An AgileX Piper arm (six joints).
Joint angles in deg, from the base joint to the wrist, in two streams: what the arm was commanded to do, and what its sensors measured. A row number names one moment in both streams.
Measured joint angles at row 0:
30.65 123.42 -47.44 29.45 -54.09 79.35
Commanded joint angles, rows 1 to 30:
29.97 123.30 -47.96 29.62 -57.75 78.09
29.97 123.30 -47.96 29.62 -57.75 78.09
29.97 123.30 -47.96 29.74 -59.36 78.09
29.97 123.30 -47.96 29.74 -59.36 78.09
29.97 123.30 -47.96 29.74 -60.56 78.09
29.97 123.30 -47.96 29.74 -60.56 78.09
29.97 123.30 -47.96 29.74 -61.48 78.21
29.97 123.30 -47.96 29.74 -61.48 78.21
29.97 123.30 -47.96 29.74 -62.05 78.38
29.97 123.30 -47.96 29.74 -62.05 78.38
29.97 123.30 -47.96 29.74 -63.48 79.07
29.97 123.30 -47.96 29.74 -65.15 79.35
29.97 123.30 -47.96 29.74 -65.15 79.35
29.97 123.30 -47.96 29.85 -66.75 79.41
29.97 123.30 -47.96 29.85 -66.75 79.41
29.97 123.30 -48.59 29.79 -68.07 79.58
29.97 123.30 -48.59 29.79 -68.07 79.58
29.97 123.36 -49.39 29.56 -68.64 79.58
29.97 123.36 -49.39 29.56 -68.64 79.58
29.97 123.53 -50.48 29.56 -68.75 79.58
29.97 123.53 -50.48 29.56 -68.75 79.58
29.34 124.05 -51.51 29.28 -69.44 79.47
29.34 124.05 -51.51 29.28 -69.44 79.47
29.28 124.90 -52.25 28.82 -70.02 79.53
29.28 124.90 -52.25 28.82 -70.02 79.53
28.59 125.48 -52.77 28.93 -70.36 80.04
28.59 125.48 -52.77 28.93 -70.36 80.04
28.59 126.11 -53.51 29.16 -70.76 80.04
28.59 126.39 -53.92 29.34 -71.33 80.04
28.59 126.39 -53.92 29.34 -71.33 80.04
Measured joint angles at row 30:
30.65 126.57 -49.62 29.62 -58.96 79.87
